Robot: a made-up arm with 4 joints.
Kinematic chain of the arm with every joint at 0, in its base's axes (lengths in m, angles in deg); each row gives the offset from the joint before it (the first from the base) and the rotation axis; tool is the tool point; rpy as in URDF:
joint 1: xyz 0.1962 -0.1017 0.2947 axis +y
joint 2: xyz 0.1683 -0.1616 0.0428 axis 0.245 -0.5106 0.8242
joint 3: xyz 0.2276 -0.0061 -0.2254 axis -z
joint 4: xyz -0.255 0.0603 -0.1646 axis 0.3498 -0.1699 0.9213
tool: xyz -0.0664 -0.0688 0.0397 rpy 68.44 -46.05 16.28
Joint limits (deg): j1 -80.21..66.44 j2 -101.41..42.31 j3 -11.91..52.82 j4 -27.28..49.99
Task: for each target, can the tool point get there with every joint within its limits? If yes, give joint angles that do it. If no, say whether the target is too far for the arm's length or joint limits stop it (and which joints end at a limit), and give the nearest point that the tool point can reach.
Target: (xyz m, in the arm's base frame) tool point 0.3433 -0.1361 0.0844
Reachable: yes | joints -35.01 -57.57 15.68 -14.91
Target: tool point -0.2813 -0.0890 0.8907
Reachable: no: joint limits stop it (at a limit: joint 1, joint 2, joint 3, joint 4) | nearest point 0.0172 -0.1647 0.4139 | short by 0.568 m
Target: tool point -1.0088 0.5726 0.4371
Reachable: no: too far | nearest point -0.0763 -0.1421 0.1956 | short by 1.199 m
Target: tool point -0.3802 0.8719 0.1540
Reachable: no: too far | nearest point 0.0399 0.0839 0.0778 | short by 0.896 m
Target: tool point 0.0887 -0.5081 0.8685
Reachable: no: joint limits stop it (at a limit: joint 1, joint 3, joint 4) | nearest point -0.0108 -0.2153 0.3950 | short by 0.566 m
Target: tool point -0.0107 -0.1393 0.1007
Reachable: yes | joints 51.43 -57.90 25.40 2.79
